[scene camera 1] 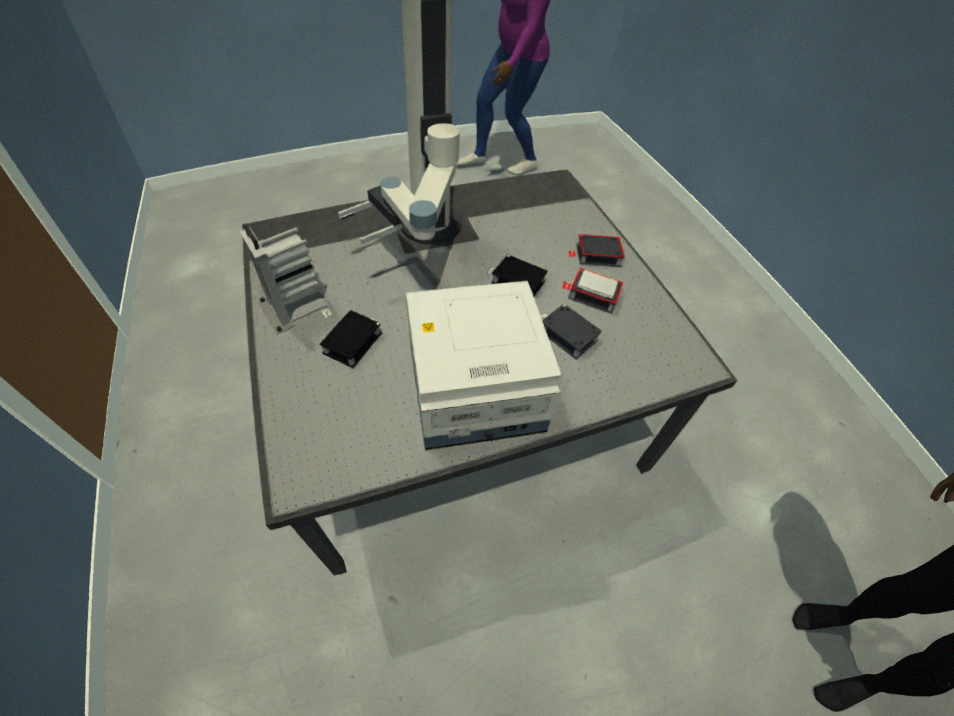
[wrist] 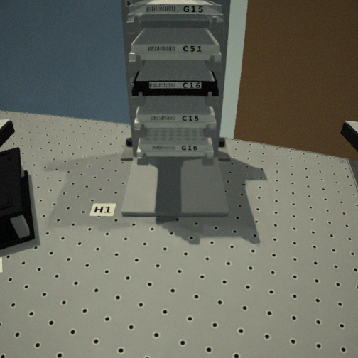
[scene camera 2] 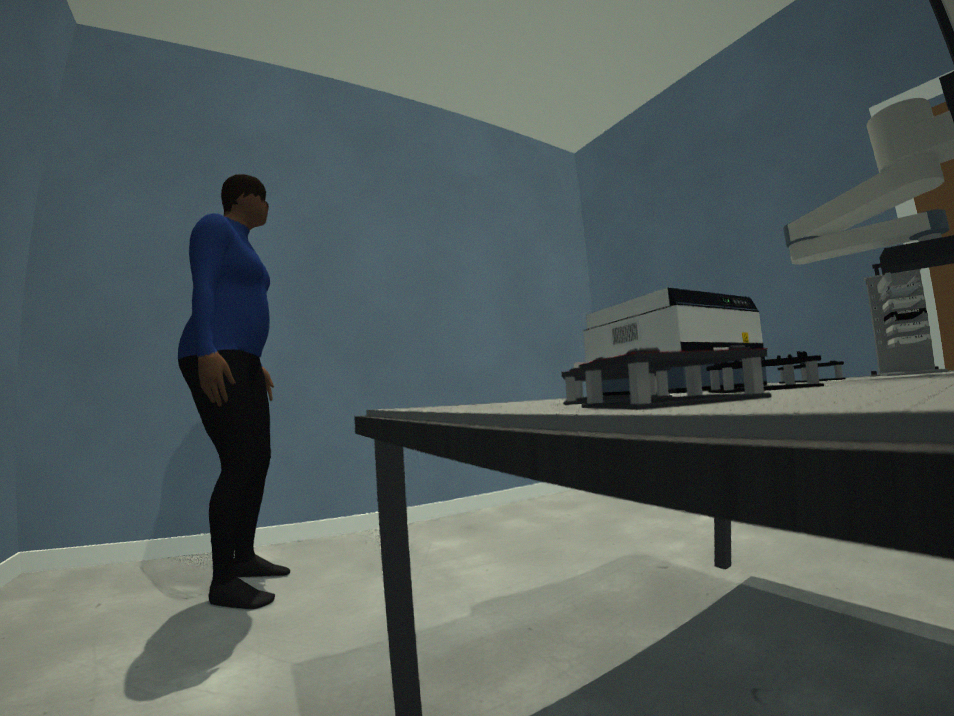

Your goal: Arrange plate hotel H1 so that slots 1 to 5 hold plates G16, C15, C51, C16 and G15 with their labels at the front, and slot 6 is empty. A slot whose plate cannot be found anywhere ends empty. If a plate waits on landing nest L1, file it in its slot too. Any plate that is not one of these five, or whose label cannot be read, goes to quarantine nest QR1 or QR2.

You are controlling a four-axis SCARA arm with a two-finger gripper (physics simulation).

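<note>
Hotel H1 (scene camera 1: pixel 264 269) (scene camera 2: pixel 883 339) (wrist: pixel 142 200) stands at the table's left. In the wrist view it holds, bottom to top, clear plate G16 (wrist: pixel 175 148), plate C15 (wrist: pixel 172 119), black-based plate C16 (wrist: pixel 175 86), plate C51 (wrist: pixel 175 49) and plate G15 (wrist: pixel 175 10), labels at the front. The hotel's top is cut off there. My gripper (scene camera 1: pixel 348 231) (wrist: pixel 177 132) is open and empty, in front of the hotel and apart from it. A white plate (scene camera 1: pixel 597 283) lies on the nearer red-edged nest (scene camera 1: pixel 576 288); its label cannot be read. The farther red-edged nest (scene camera 1: pixel 601 247) bears no plate.
A black nest (scene camera 1: pixel 351 336) (wrist: pixel 10 195) stands beside the hotel. A white device (scene camera 1: pixel 485 339) (scene camera 2: pixel 639 323) stands mid-table. Another black nest (scene camera 1: pixel 520 272) and a dark grey nest (scene camera 1: pixel 571 329) stand near it. A person in purple (scene camera 1: pixel 525 34) stands behind the table.
</note>
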